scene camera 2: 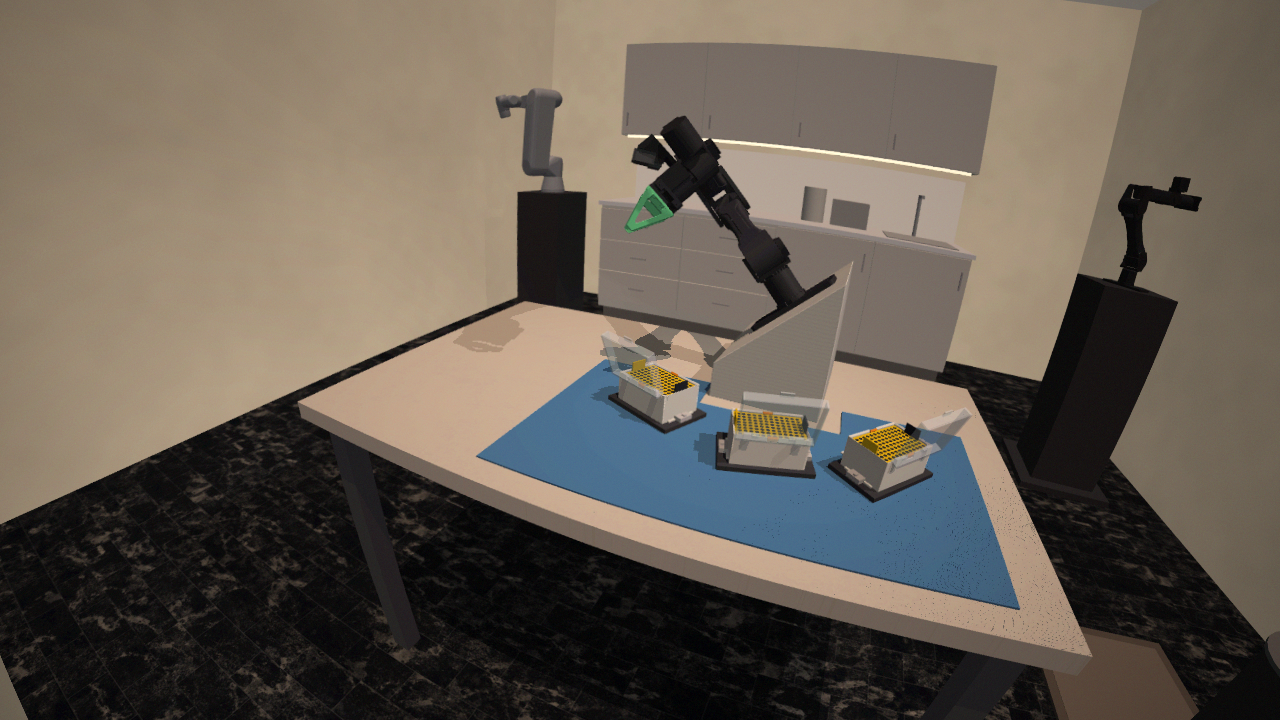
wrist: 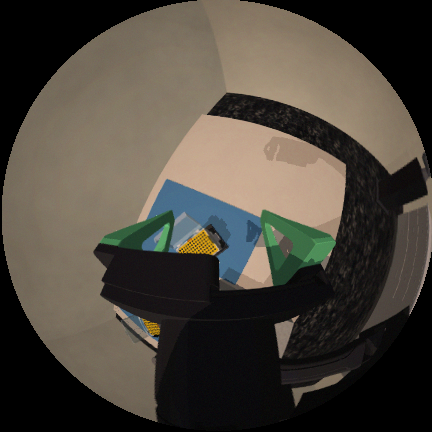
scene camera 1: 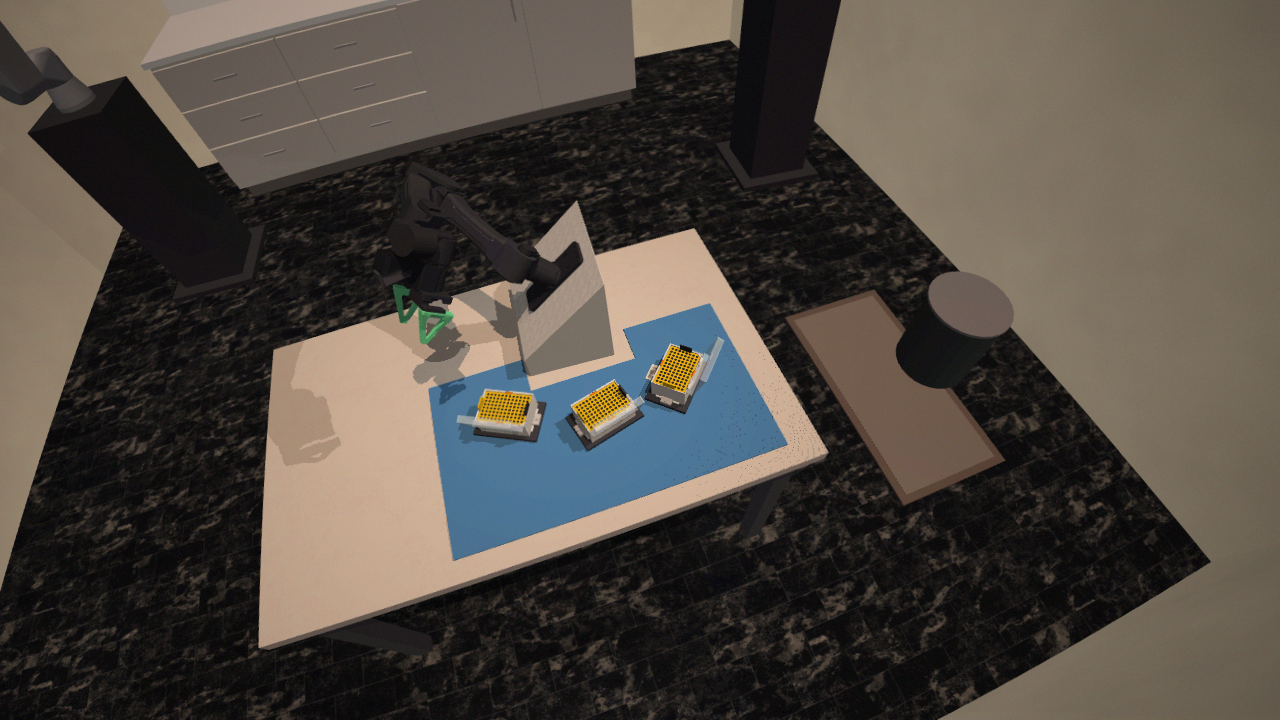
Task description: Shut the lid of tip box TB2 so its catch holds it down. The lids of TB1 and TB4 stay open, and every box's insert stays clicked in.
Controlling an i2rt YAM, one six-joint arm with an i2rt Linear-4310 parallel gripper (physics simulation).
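Frame: origin at the arm's base, x ahead, y left, z up, level; metres.
Seen in the pictures: gripper, between the fingertips: (scene camera 2: 627, 229) (wrist: 216, 214) (scene camera 1: 413, 333); arm's base, origin of its link: (scene camera 2: 795, 304) (scene camera 1: 554, 278).
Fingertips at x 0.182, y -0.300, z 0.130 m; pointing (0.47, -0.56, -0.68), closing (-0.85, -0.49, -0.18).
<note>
Pixels of each thing's middle, then the offset from my fingertips to it. Level surfaces: height alone.
- left box, middle of its body: (scene camera 2: 662, 390) (scene camera 1: 508, 408) (wrist: 200, 251) dx +0.055, dy +0.117, dz -0.274 m
- middle box, middle of its body: (scene camera 2: 766, 435) (scene camera 1: 600, 407) dx +0.116, dy +0.329, dz -0.274 m
- right box, middle of its body: (scene camera 2: 892, 439) (scene camera 1: 677, 366) (wrist: 149, 325) dx +0.081, dy +0.527, dz -0.243 m
- blue mat, height of its surface: dz -0.307 m
Three white tip boxes with yellow inserts stand on dark bases, their clear lids up; labels are unreadable, so I cannot tell which is TB1, TB2 or TB4. The left box (scene camera 1: 506, 408) (scene camera 2: 657, 401) has its lid (scene camera 1: 466, 420) (scene camera 2: 626, 351) tilted outward left. The middle box (scene camera 1: 604, 407) (scene camera 2: 768, 447) has its lid (scene camera 2: 785, 409) raised behind it. The right box (scene camera 1: 677, 368) (scene camera 2: 886, 452) has its lid (scene camera 1: 712, 360) (scene camera 2: 947, 425) leaning outward right. The inserts look seated. My gripper (scene camera 1: 413, 332) (scene camera 2: 629, 229) (wrist: 216, 214) is open and empty, high above the table behind the left box.
The boxes stand on a blue mat (scene camera 1: 537, 501) (scene camera 2: 760, 528) (wrist: 200, 197) on the pale table (scene camera 1: 349, 537) (scene camera 2: 537, 514) (wrist: 240, 155). The wedge-shaped arm mount (scene camera 1: 572, 331) (scene camera 2: 787, 358) rises behind the boxes. In the wrist view, the gripper body hides part of the mat.
</note>
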